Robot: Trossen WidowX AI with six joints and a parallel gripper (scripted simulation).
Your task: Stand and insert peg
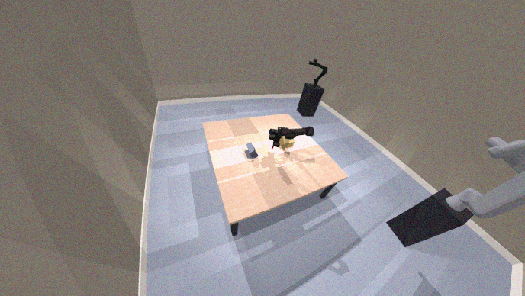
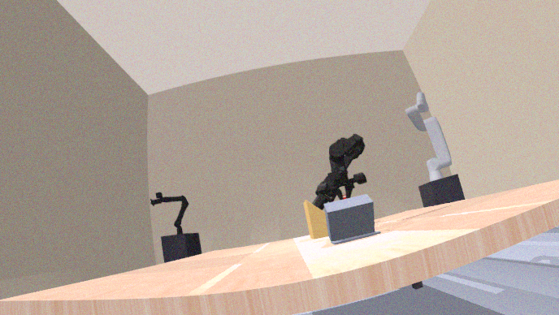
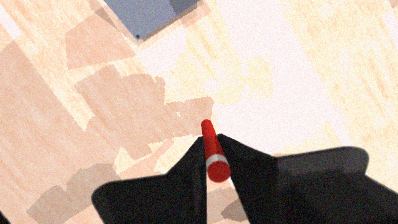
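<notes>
Now: gripper tip 22 cm short of the sloped panel, 5 cm above it and 2 cm to the left of it. From my gripper tip the other things lie so: red peg: 2 cm above.
</notes>
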